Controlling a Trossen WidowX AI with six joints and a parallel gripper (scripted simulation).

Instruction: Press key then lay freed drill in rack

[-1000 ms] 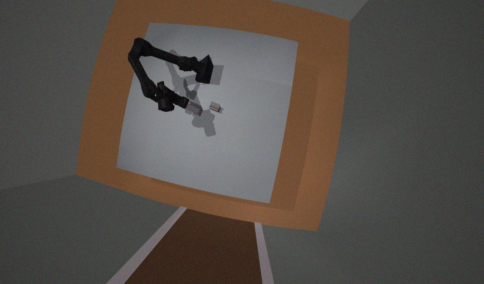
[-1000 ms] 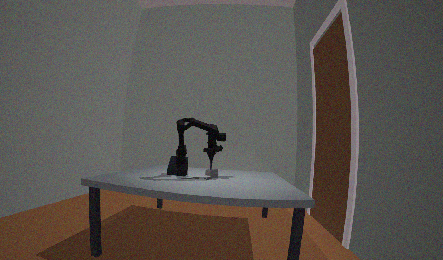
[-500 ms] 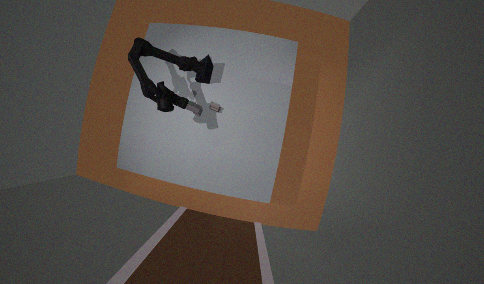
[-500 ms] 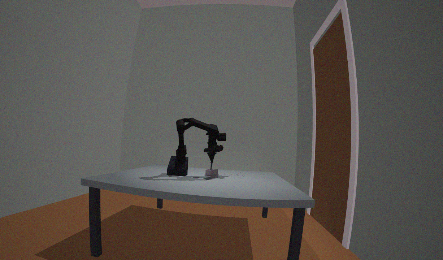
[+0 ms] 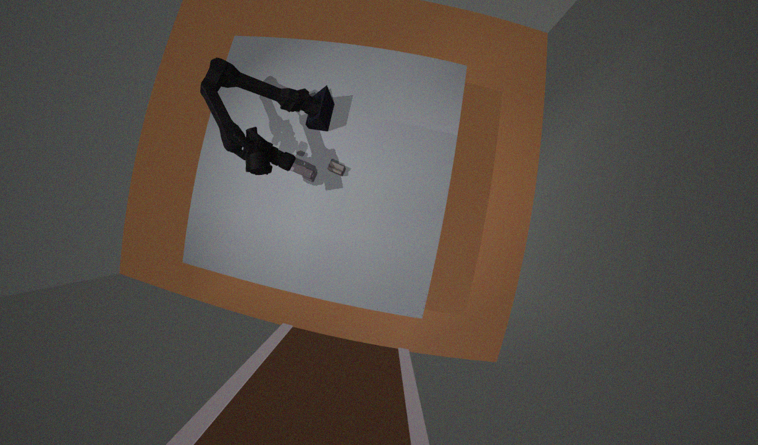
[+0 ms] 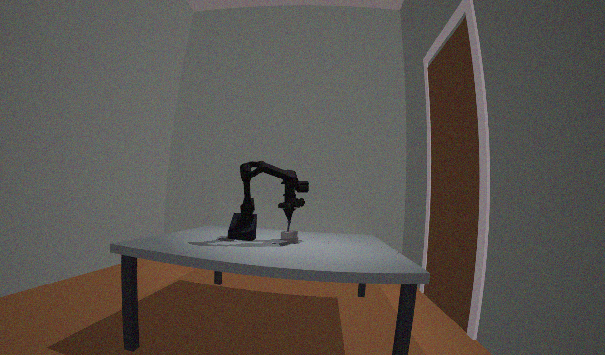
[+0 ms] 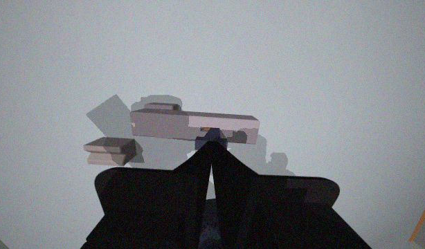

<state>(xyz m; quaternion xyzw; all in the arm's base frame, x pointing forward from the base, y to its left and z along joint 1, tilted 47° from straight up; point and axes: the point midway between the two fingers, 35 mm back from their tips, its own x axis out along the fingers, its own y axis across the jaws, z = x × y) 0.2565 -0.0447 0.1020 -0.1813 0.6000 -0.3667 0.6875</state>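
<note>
The drill is 1 cm ahead of my gripper tip, 5 cm to the left of it and 8 cm below it. The rest, counted from my gripper tip: rack 2 cm behind, 21 cm to the left, 11 cm below.
</note>
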